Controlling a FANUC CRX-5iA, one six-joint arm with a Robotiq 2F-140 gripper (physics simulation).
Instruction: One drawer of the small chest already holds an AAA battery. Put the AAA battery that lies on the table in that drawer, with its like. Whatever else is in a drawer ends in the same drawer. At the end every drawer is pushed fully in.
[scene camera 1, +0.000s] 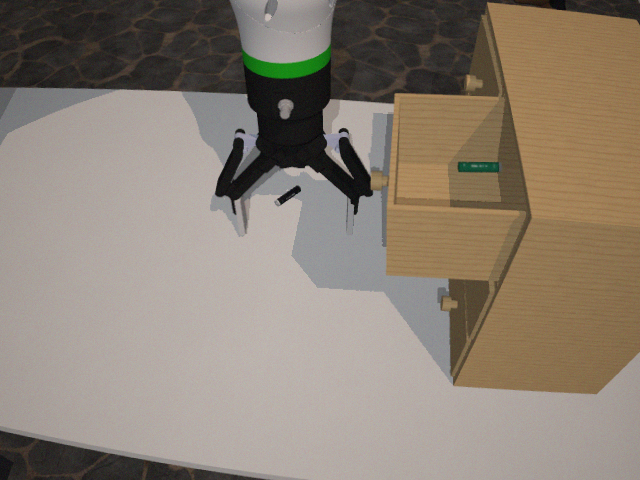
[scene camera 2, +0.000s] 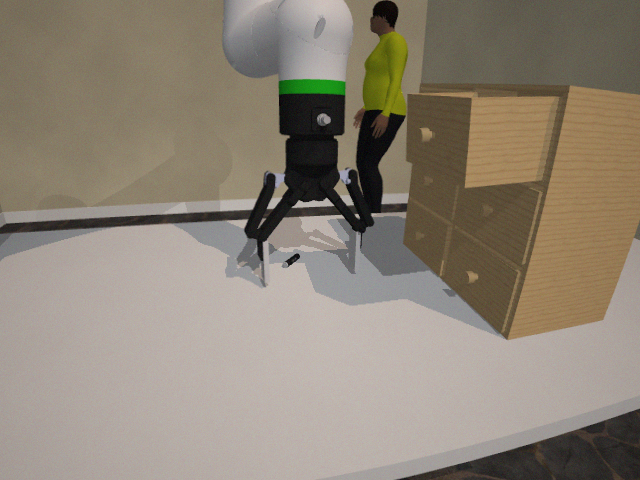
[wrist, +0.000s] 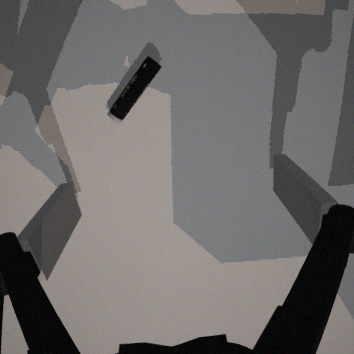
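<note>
The black AAA battery (scene camera 1: 287, 195) (scene camera 2: 291, 260) (wrist: 135, 90) with a light end lies flat and slanted on the table. My gripper (scene camera 1: 295, 234) (scene camera 2: 310, 279) (wrist: 173, 186) is wide open and empty, pointing down low above the table. The battery lies beyond the line between the fingertips, up and left of their middle in the wrist view. An upper drawer (scene camera 1: 444, 242) (scene camera 2: 509, 139) of the wooden chest (scene camera 1: 573, 129) (scene camera 2: 573, 206) is pulled out. A green battery (scene camera 1: 478, 166) lies in it, near the chest side; the second scene view hides the drawer's inside.
The open drawer's knob (scene camera 1: 379, 180) (scene camera 2: 425, 134) is close to the right of the gripper in the first scene view. The lower drawers, one with a knob (scene camera 2: 470, 277), look shut. A person (scene camera 2: 385, 74) in a yellow top stands behind the table (scene camera 1: 155, 335) (scene camera 2: 206, 387).
</note>
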